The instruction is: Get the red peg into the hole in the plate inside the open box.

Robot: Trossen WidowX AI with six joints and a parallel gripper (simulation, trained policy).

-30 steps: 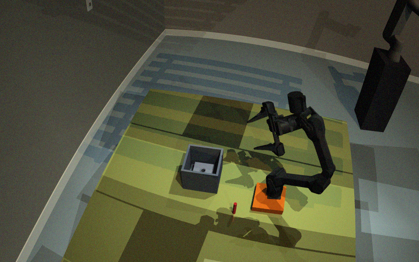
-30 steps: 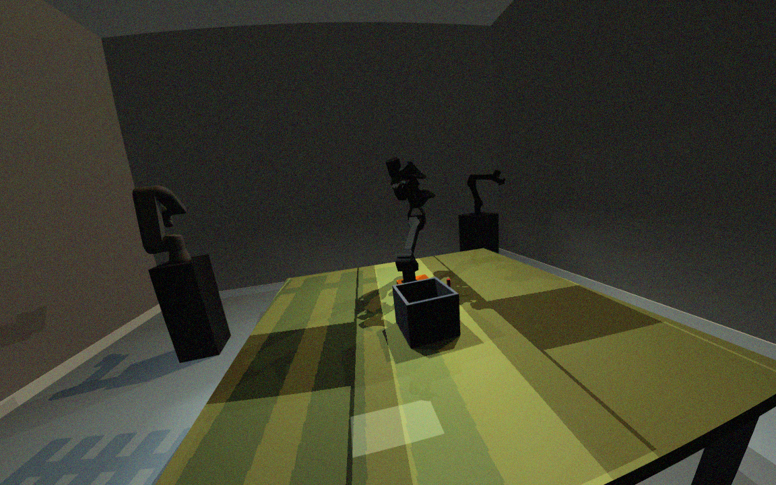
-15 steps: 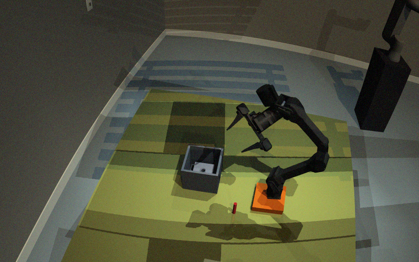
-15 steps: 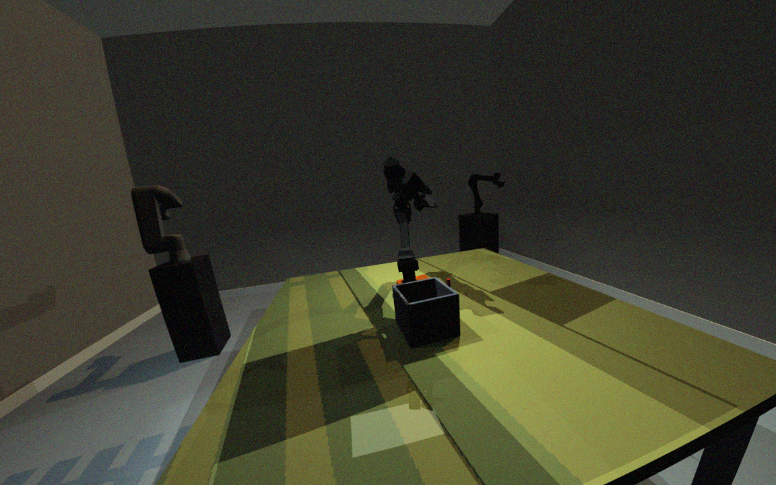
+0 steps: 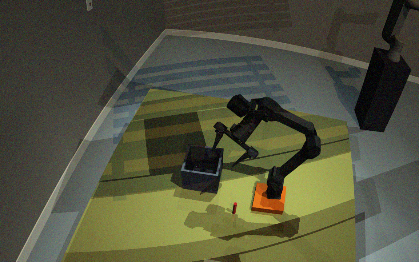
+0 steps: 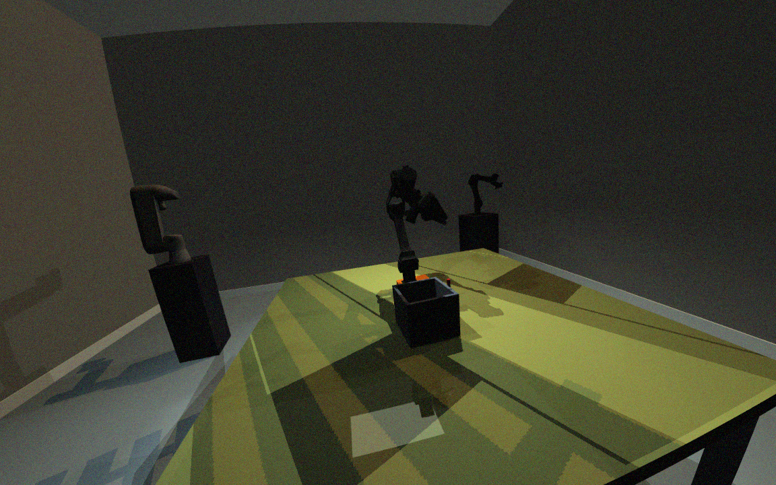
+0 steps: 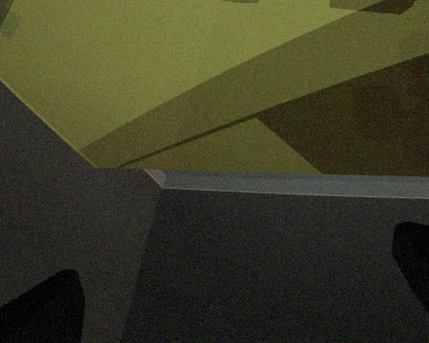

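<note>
The red peg lies 280 mm below my gripper tip, 70 mm behind it and 30 mm to the left of it. From my gripper tip the other things lie so: pale plate (280 mm below, 150 mm to the right, 90 mm ahead).
</note>
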